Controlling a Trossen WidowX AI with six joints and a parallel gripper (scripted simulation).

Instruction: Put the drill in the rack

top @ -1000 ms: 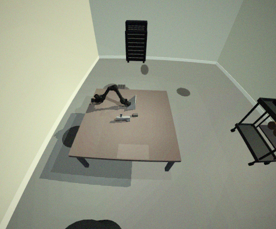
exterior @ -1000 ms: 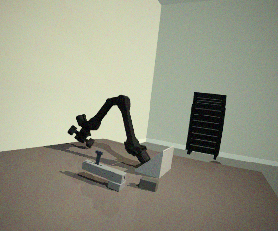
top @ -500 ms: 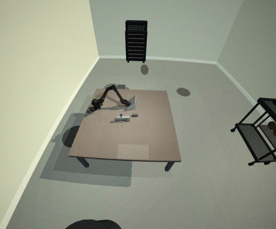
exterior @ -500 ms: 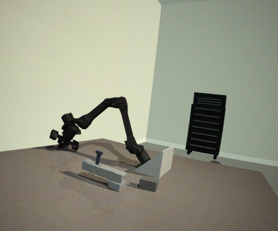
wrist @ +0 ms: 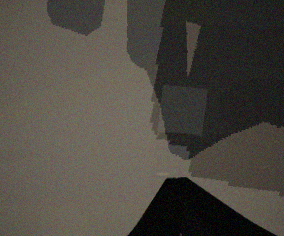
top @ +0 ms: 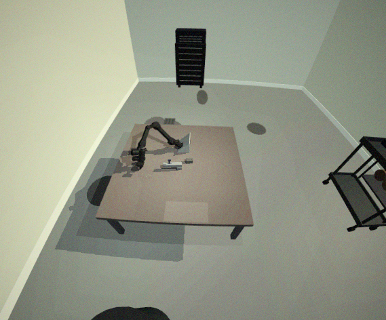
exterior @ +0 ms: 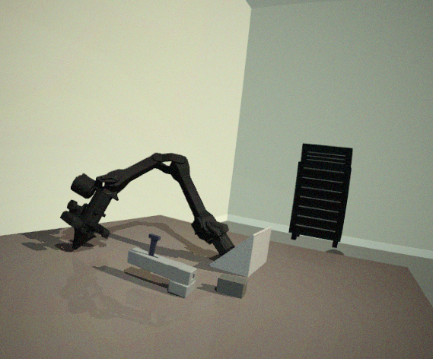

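Now: gripper tip 1 cm past the dark blue t-shaped key, 30 cm to the right of it and 8 cm below it. From my gripper tip the other things lie so: housing block: 2 cm behind, 33 cm to the left, 3 cm above; grey block: 10 cm behind, 49 cm to the left, 1 cm above.
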